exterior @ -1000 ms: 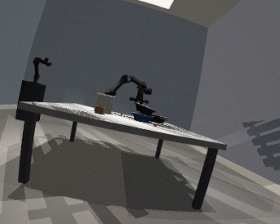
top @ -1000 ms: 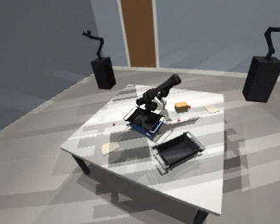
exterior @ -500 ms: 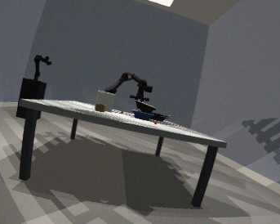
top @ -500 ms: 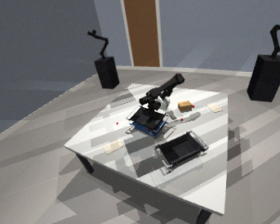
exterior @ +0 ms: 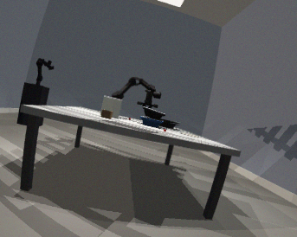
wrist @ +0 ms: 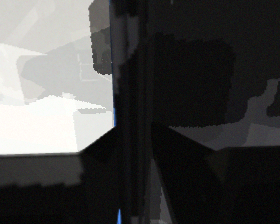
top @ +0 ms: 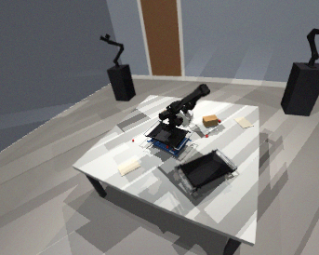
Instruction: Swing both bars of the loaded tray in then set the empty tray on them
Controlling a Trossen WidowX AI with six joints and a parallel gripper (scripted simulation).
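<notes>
Right now my gripper tip is 7 cm short of the dark tray, 2 cm to the left of it and 2 cm below it. Also, from my gripper tip: brown box 30 cm behind, 25 cm to the left, 6 cm below.
</notes>
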